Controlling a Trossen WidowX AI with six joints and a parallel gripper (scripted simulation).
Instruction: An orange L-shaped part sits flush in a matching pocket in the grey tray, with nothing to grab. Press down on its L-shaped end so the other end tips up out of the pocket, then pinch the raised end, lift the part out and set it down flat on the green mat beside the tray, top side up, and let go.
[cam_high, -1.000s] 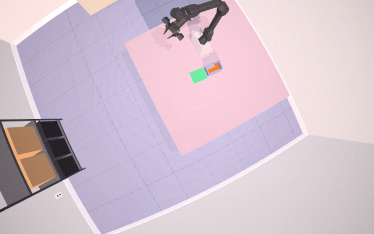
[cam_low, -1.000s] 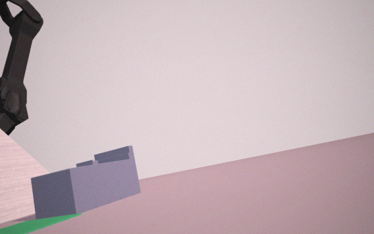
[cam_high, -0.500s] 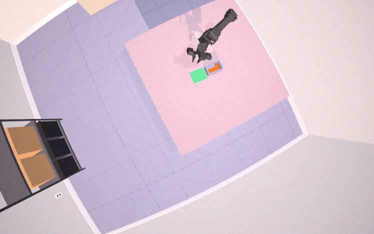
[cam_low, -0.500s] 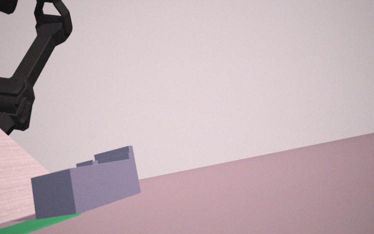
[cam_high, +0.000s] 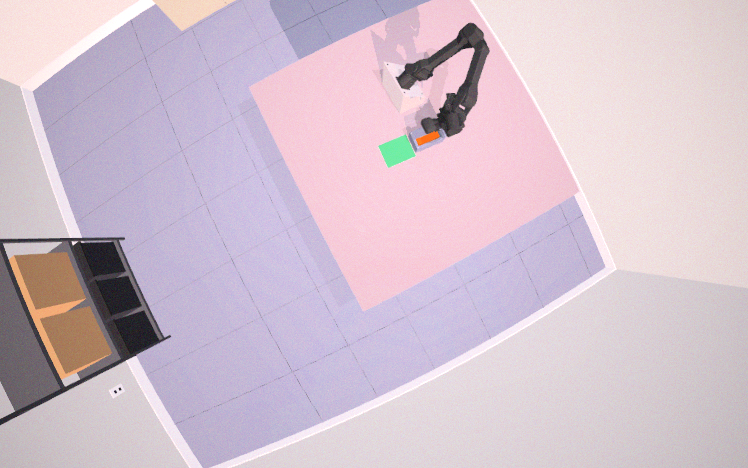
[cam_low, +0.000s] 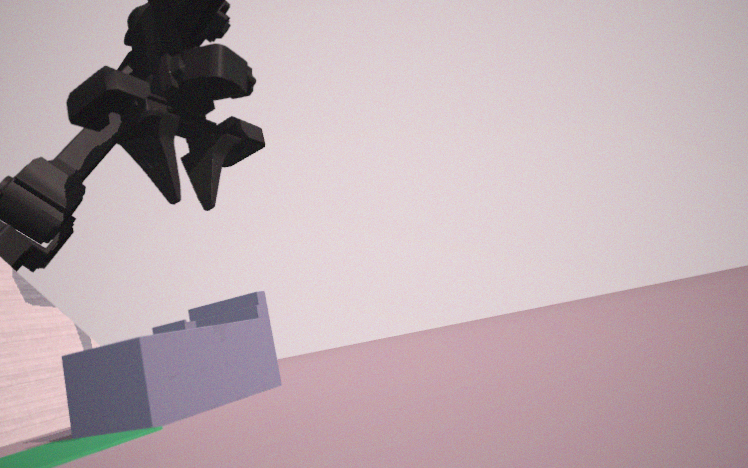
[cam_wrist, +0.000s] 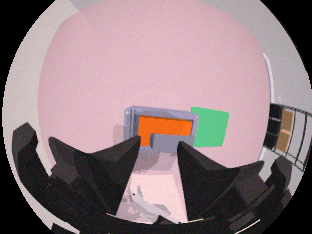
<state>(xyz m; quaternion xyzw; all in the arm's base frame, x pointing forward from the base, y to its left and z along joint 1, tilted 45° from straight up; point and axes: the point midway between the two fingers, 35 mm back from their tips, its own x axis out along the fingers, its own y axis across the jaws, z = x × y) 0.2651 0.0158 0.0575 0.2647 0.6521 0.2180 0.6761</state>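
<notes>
My gripper tip is now 30 mm past the orange L-shaped part, 10 mm to the left of it and 130 mm above it. Round my gripper tip: green mat 30 mm behind, 170 mm to the right, 190 mm below.
</notes>
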